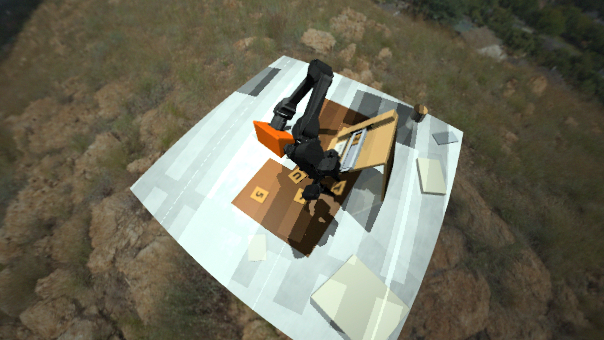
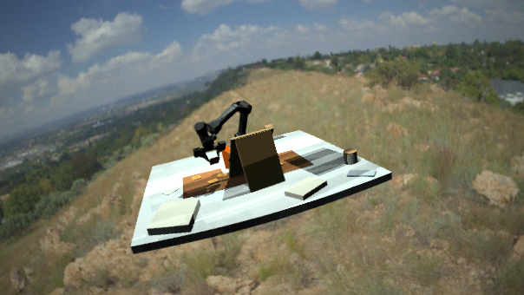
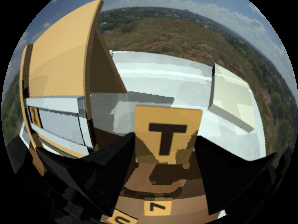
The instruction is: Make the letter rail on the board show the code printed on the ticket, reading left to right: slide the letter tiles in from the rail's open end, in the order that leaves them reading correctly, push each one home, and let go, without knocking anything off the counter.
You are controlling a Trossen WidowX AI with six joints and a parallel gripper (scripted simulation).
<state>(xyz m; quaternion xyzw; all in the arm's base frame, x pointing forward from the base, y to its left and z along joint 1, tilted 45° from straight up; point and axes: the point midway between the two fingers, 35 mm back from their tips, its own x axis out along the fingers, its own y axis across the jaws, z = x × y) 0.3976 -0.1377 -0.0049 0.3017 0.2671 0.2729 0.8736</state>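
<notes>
Right now my gripper tip is 190 mm to the right of the ticket, 130 mm past it and 80 mm above it. Also, from my gripper tip: cream block: 420 mm to the left, 260 mm ahead, 150 mm below; then brown mat: 220 mm behind, 160 mm below, 130 mm to the left; then pale card: 320 mm to the right, 160 mm below, 90 mm behind.
</notes>
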